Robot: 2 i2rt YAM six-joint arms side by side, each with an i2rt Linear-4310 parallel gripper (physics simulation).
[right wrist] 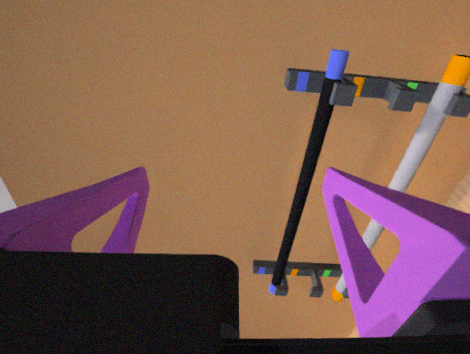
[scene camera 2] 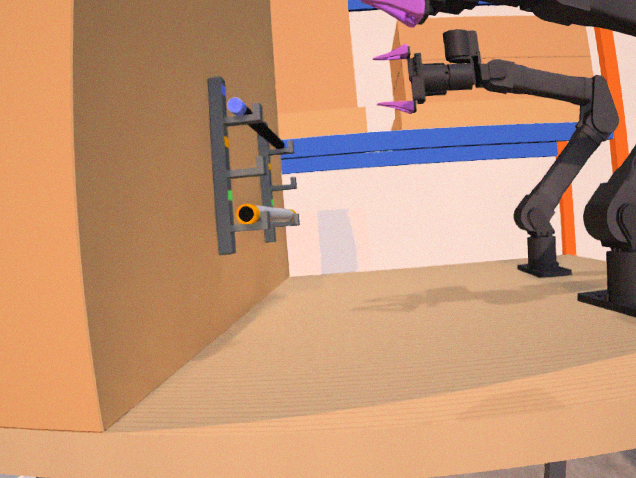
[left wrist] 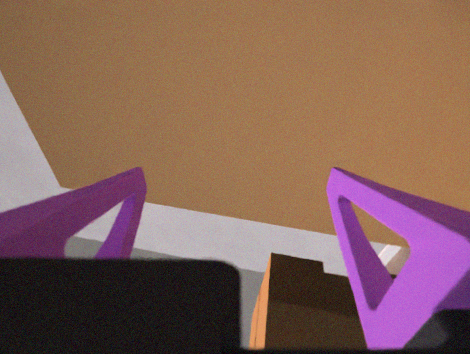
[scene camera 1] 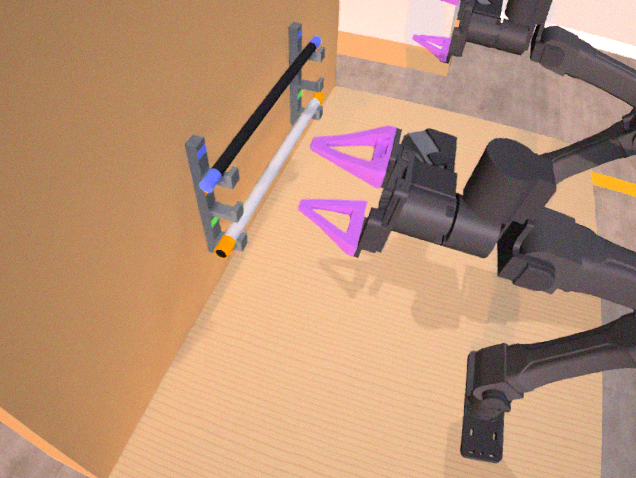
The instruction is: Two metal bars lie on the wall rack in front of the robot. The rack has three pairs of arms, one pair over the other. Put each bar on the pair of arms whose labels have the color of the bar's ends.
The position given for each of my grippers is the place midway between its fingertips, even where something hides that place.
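My left gripper [scene camera 1: 304, 175] is visible to me, together with a black bar [scene camera 1: 208, 183] and a brown upright panel [scene camera 1: 112, 268]. My right gripper [scene camera 2: 374, 81] can be seen as well, and there I find the bar again [scene camera 2: 262, 129]. The left wrist view shows me my left gripper [left wrist: 236, 177], though the black bar is out of frame in the left wrist view. What I get from my other wrist is my right gripper [right wrist: 235, 177] and the bar [right wrist: 337, 62].
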